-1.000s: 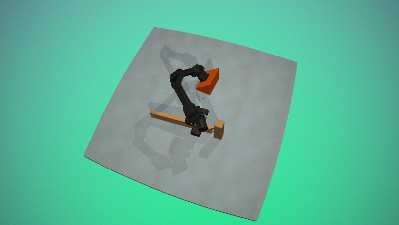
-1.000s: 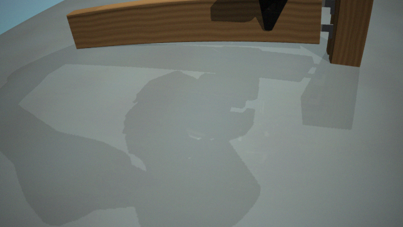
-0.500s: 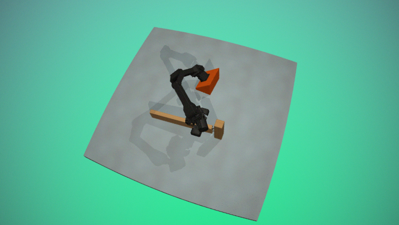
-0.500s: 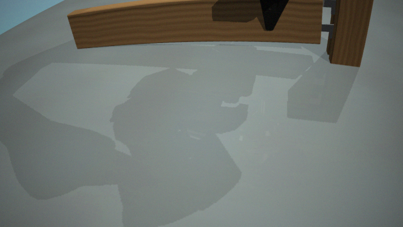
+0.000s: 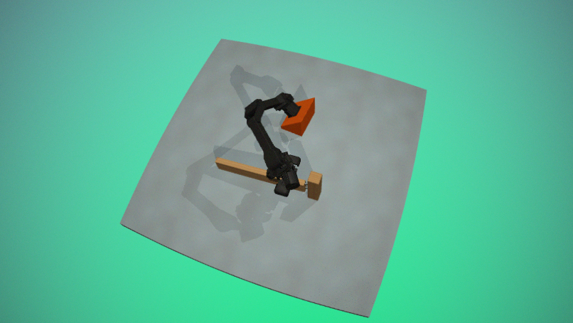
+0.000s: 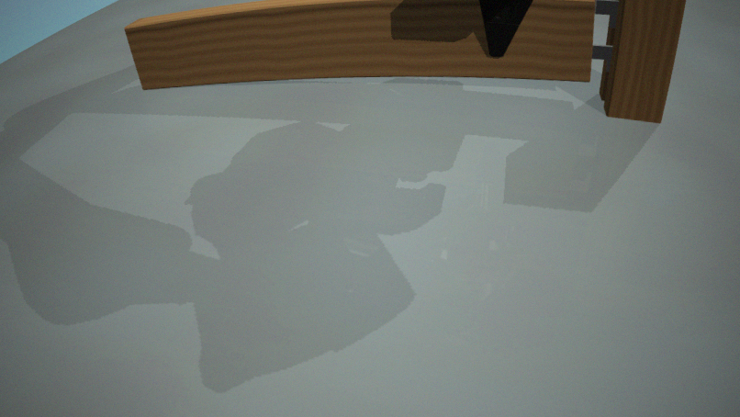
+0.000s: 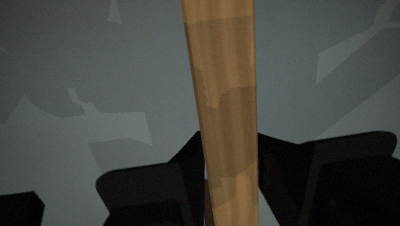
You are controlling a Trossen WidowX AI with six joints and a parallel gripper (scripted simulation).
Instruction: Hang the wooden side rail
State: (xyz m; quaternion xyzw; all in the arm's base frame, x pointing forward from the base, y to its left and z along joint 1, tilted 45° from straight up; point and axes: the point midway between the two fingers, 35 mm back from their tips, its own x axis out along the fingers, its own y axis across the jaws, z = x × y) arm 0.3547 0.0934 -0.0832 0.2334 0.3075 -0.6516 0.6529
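The headboard post is 12 cm to the left of my gripper tip, 4 cm above it and 1 cm behind it.
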